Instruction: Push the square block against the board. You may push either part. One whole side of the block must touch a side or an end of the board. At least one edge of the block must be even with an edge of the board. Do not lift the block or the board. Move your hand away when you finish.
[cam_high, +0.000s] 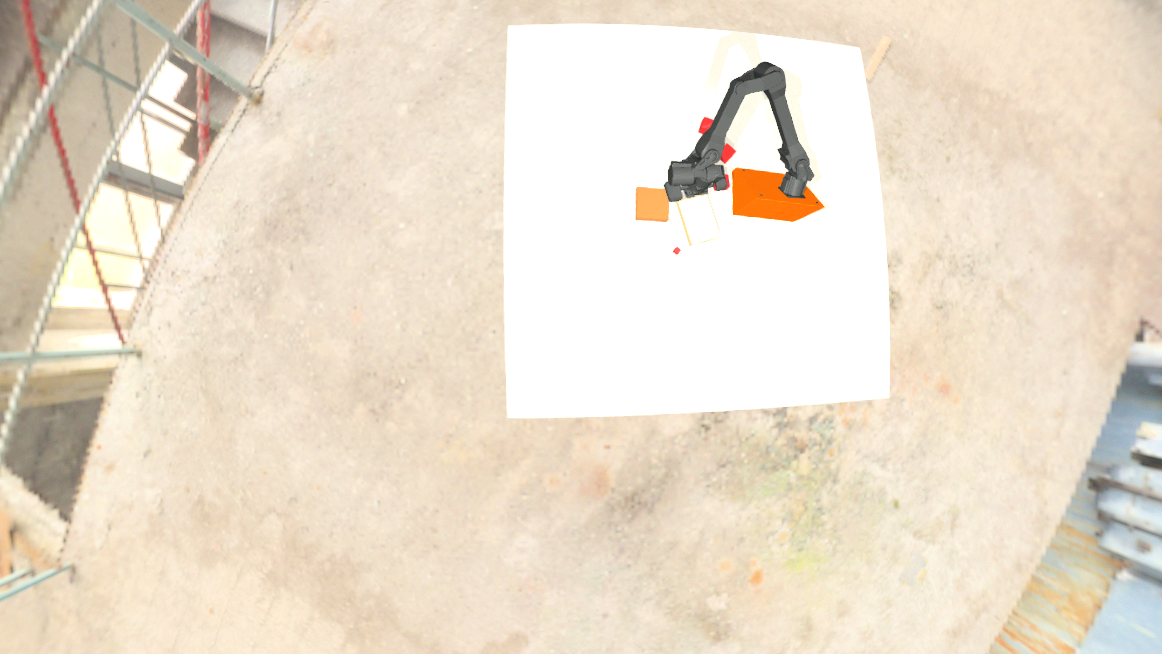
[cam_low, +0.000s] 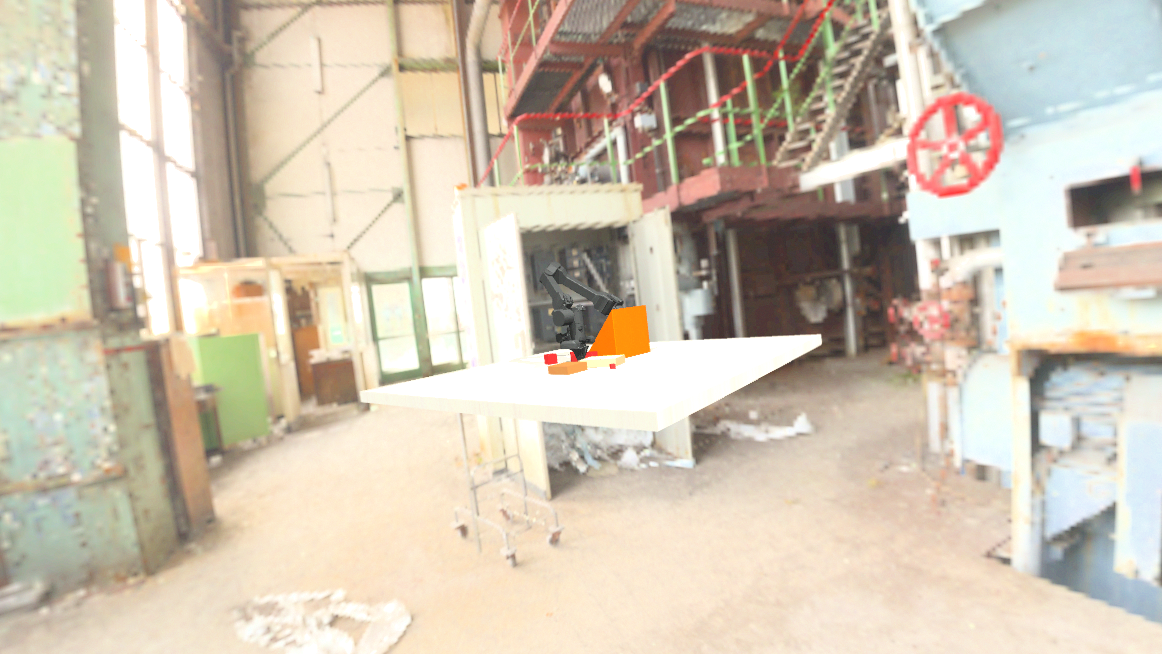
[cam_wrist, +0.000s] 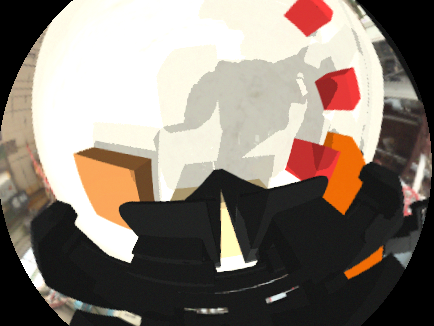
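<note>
My gripper tip is 9 cm to the right of the board, 2 cm past it and 1 cm below it. From my gripper tip the other things lie so: square block 12 cm ahead, 4 cm to the left, 1 cm above; then tiny red piece 18 cm to the left, 6 cm ahead.
</note>
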